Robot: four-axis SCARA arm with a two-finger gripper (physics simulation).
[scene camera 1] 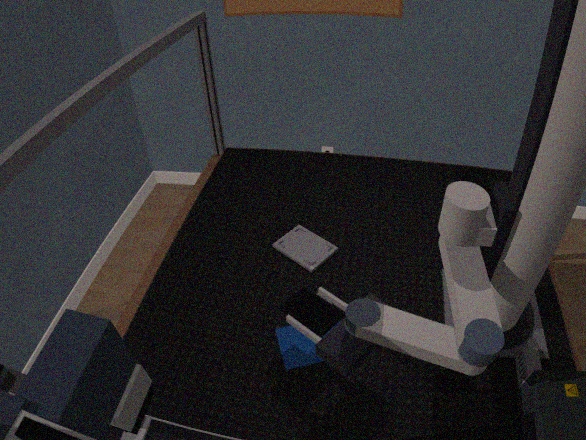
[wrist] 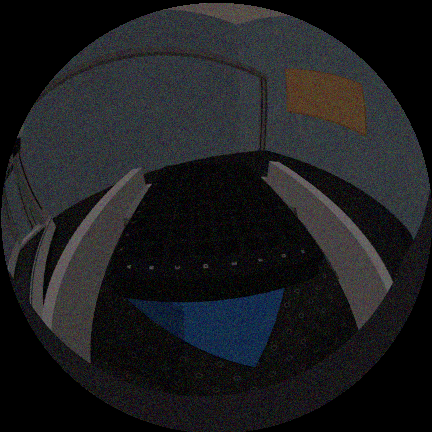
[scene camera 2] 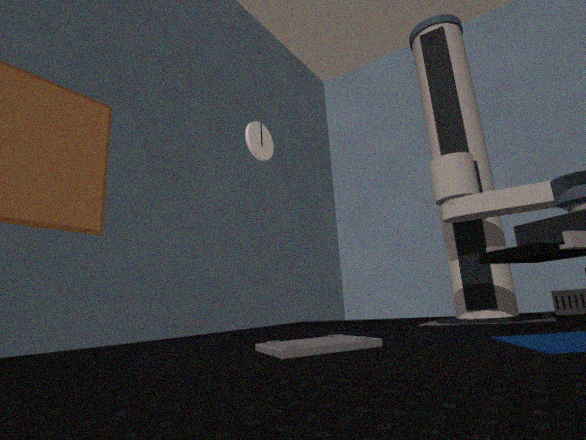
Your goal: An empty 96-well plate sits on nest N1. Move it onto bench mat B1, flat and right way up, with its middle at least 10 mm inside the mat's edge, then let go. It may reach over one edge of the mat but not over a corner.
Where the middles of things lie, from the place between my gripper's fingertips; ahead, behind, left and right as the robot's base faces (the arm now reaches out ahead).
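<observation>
The black 96-well plate (scene camera 1: 319,316) is 10 mm below my hand, 10 mm to the left of it and 20 mm behind it. I find the nest N1 (scene camera 2: 321,345) 50 mm ahead of my hand, 300 mm to the right of it and 120 mm below it. Then there is the blue bench mat B1 (scene camera 1: 297,350), which is 20 mm behind my hand and 30 mm to the left of it, and 120 mm below it.
</observation>
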